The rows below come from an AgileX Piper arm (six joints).
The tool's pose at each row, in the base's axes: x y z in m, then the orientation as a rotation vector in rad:
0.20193 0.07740 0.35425 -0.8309 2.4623 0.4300
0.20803 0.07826 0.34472 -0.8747 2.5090 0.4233
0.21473 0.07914 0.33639 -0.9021 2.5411 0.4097
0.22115 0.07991 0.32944 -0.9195 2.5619 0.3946
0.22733 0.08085 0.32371 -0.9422 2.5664 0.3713
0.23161 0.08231 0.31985 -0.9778 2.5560 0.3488
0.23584 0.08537 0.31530 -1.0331 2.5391 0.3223
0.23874 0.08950 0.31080 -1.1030 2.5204 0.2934
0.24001 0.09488 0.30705 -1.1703 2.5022 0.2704
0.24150 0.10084 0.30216 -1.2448 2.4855 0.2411
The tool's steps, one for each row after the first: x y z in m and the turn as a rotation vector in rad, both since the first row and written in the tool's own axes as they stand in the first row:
0.00065 -0.00446 0.01041 -0.0128 0.0582 -0.0121
0.00021 -0.00913 0.02006 -0.0149 0.0983 -0.0201
-0.00073 -0.01352 0.02842 -0.0119 0.1248 -0.0263
-0.00227 -0.01747 0.03577 -0.0027 0.1398 -0.0428
-0.00378 -0.01957 0.04112 0.0043 0.1468 -0.0721
-0.00563 -0.02051 0.04773 0.0092 0.1568 -0.1160
-0.00710 -0.01979 0.05429 0.0114 0.1728 -0.1692
-0.00845 -0.01698 0.06020 0.0098 0.1889 -0.2191
-0.00960 -0.01402 0.06738 0.0094 0.2120 -0.2732

